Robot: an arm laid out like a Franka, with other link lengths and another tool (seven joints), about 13 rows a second.
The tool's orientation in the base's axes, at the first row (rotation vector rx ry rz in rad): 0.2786 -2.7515 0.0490
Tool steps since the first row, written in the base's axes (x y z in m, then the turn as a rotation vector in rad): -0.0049 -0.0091 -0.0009 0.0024 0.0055 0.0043; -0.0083 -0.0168 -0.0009 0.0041 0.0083 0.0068; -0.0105 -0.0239 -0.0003 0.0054 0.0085 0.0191; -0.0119 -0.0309 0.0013 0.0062 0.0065 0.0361; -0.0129 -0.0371 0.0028 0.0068 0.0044 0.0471; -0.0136 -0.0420 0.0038 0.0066 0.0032 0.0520; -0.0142 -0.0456 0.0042 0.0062 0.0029 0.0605; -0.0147 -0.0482 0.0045 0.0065 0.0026 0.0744
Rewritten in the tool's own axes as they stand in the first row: 0.0058 -0.0079 0.0033 -0.0016 0.0049 -0.0053; 0.0104 -0.0148 0.0050 -0.0028 0.0073 -0.0084; 0.0139 -0.0213 0.0058 0.0005 0.0073 -0.0203; 0.0171 -0.0279 0.0053 0.0064 0.0052 -0.0363; 0.0197 -0.0338 0.0047 0.0103 0.0031 -0.0466; 0.0216 -0.0384 0.0044 0.0125 0.0020 -0.0510; 0.0230 -0.0418 0.0045 0.0161 0.0018 -0.0587; 0.0241 -0.0443 0.0046 0.0210 0.0015 -0.0717
